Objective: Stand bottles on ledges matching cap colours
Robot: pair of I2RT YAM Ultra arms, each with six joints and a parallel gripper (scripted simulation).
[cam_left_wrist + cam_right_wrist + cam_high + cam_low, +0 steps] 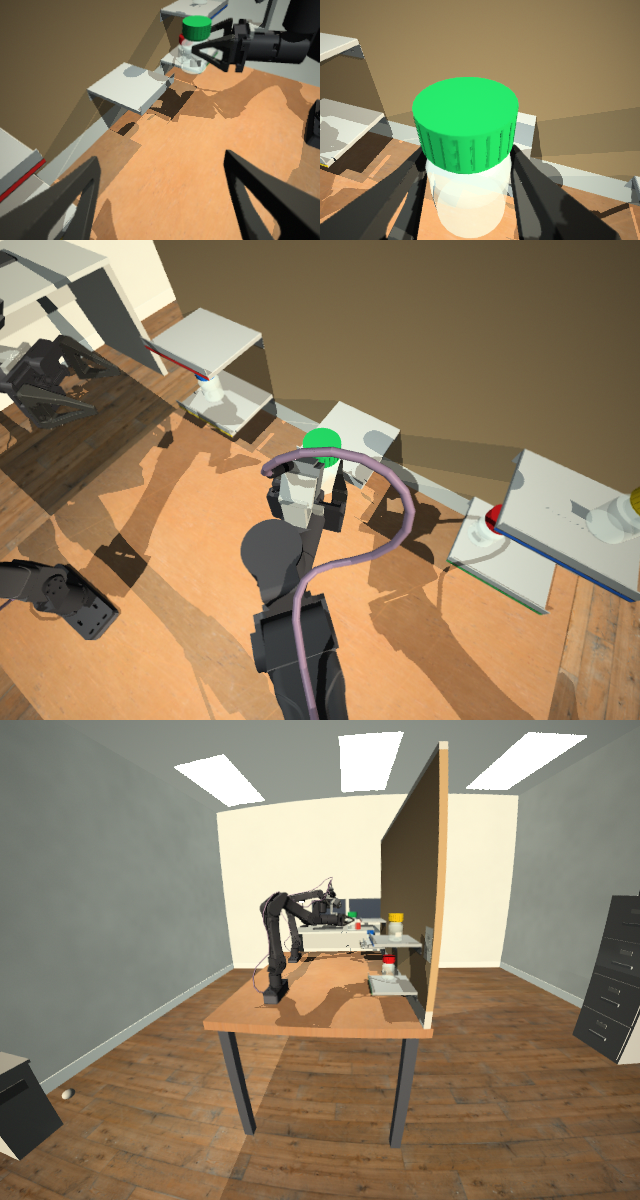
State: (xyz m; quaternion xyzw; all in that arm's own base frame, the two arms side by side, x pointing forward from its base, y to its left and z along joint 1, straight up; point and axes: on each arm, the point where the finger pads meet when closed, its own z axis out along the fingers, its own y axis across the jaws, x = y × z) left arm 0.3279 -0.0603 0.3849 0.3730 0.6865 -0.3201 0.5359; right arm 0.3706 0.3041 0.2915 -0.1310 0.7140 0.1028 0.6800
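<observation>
Now: the red-capped bottle 13 cm ahead of my right hand, 32 cm to the right of it and 19 cm below it. From my right hand the other things lie so: green-capped bottle 1 cm below; then yellow-capped bottle 12 cm ahead, 43 cm to the right; then brown wall 26 cm ahead, 12 cm above.
</observation>
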